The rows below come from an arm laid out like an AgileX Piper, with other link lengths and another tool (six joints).
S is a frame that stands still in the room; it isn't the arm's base.
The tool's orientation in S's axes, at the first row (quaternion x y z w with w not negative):
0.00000 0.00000 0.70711 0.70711
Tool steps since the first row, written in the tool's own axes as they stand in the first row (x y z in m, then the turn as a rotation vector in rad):
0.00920 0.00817 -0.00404 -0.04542 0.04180 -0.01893
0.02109 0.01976 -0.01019 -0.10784 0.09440 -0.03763
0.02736 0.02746 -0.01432 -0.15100 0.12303 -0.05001
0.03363 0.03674 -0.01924 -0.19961 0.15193 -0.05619
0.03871 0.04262 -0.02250 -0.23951 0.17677 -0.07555
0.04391 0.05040 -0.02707 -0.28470 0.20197 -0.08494
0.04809 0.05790 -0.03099 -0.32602 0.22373 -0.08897
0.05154 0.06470 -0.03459 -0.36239 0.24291 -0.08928
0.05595 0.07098 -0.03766 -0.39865 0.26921 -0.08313
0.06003 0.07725 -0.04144 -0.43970 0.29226 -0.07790
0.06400 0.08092 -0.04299 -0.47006 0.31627 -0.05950
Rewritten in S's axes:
-0.00817 0.00920 -0.00404 -0.04180 -0.04542 -0.01893
-0.01976 0.02109 -0.01019 -0.09440 -0.10784 -0.03763
-0.02746 0.02736 -0.01432 -0.12303 -0.15100 -0.05001
-0.03674 0.03363 -0.01924 -0.15193 -0.19961 -0.05619
-0.04262 0.03871 -0.02250 -0.17677 -0.23951 -0.07555
-0.05040 0.04391 -0.02707 -0.20197 -0.28470 -0.08494
-0.05790 0.04809 -0.03099 -0.22373 -0.32602 -0.08897
-0.06470 0.05154 -0.03459 -0.24291 -0.36239 -0.08928
-0.07098 0.05595 -0.03766 -0.26921 -0.39865 -0.08313
-0.07725 0.06003 -0.04144 -0.29226 -0.43970 -0.07790
-0.08092 0.06400 -0.04299 -0.31627 -0.47006 -0.05950

